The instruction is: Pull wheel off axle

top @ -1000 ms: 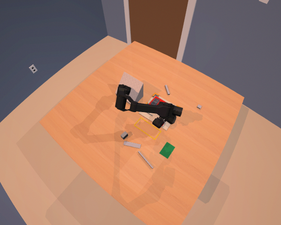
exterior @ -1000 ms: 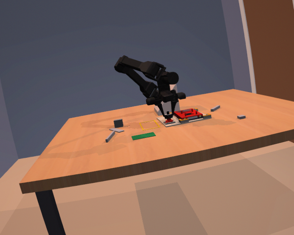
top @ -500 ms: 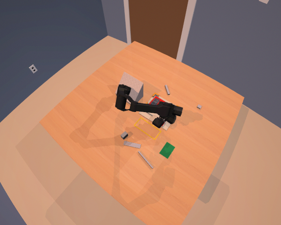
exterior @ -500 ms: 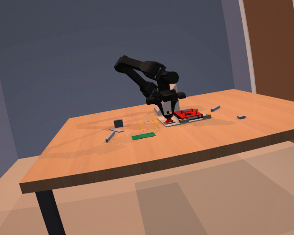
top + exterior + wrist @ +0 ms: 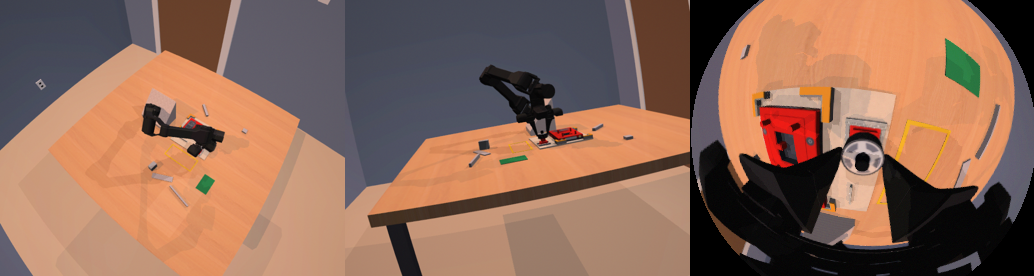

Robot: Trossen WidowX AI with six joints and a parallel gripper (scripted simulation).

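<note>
Right now the black wheel is right at my gripper tip. Also, from my gripper tip: green tile: 14 cm ahead, 15 cm to the right, 4 cm below; then upright axle: 1 cm below; then beige baseplate: 5 cm behind, 10 cm to the left, 3 cm below.
</note>
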